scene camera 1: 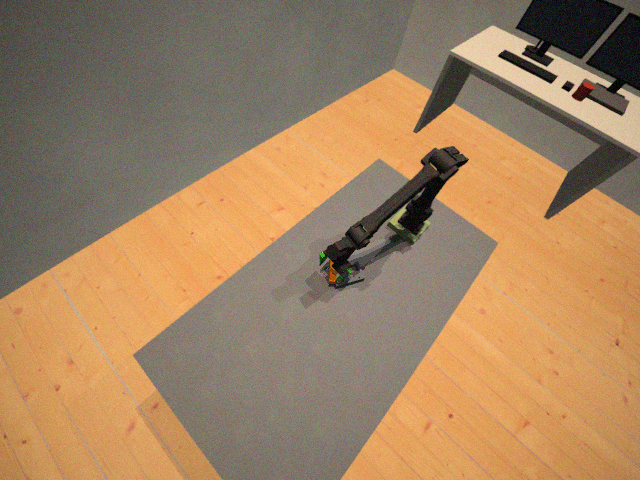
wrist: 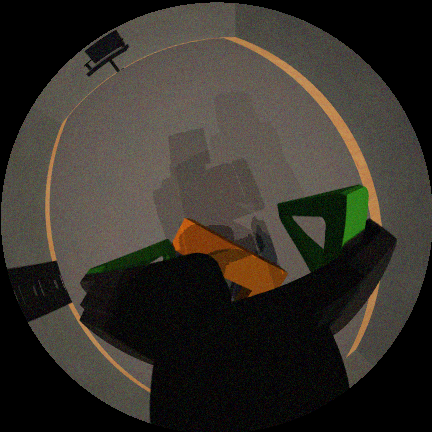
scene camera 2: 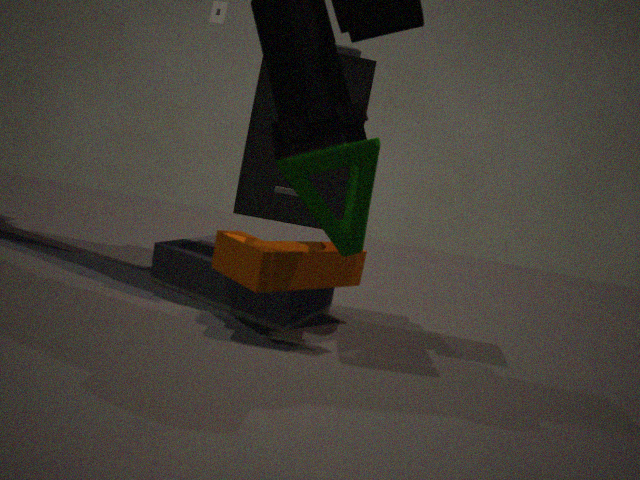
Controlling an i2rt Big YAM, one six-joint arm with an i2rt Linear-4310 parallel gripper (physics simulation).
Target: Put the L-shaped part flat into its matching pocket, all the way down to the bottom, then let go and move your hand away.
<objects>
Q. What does my gripper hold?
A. Nothing.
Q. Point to an orange L-shaped part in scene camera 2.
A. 262, 266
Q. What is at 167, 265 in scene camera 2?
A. A dark pocket block.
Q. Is my gripper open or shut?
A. Open.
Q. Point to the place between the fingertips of my gripper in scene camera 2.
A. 348, 244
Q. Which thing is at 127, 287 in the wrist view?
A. My gripper.
</objects>
